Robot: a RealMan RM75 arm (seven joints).
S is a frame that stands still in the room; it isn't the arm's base.
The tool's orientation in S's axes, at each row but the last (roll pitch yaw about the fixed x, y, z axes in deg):
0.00, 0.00, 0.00
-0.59, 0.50, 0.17
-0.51, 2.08, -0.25
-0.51, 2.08, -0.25
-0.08, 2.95, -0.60
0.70, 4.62, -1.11
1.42, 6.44, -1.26
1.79, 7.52, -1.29
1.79, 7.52, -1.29
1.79, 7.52, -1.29
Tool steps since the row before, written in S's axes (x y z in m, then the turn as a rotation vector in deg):
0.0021, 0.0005, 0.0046, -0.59, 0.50, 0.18
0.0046, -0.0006, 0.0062, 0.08, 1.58, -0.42
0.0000, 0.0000, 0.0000, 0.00, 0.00, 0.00
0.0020, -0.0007, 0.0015, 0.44, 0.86, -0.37
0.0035, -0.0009, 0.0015, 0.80, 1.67, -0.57
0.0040, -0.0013, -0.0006, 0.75, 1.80, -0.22
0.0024, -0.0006, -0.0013, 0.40, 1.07, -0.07
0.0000, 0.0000, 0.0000, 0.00, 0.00, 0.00
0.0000, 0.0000, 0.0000, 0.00, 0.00, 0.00
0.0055, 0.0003, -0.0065, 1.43, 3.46, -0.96
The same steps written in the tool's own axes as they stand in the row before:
0.0021, 0.0005, 0.0046, -0.59, 0.50, 0.18
0.0045, -0.0007, 0.0062, 0.09, 1.58, -0.40
0.0000, 0.0000, 0.0000, 0.00, 0.00, 0.00
0.0019, -0.0007, 0.0016, 0.45, 0.87, -0.35
0.0034, -0.0009, 0.0017, 0.81, 1.68, -0.53
0.0041, -0.0012, -0.0003, 0.73, 1.81, -0.18
0.0025, -0.0006, -0.0010, 0.38, 1.08, -0.05
0.0000, 0.0000, 0.0000, 0.00, 0.00, 0.00
0.0000, 0.0000, 0.0000, 0.00, 0.00, 0.00
0.0063, 0.0002, -0.0057, 1.47, 3.47, -0.88

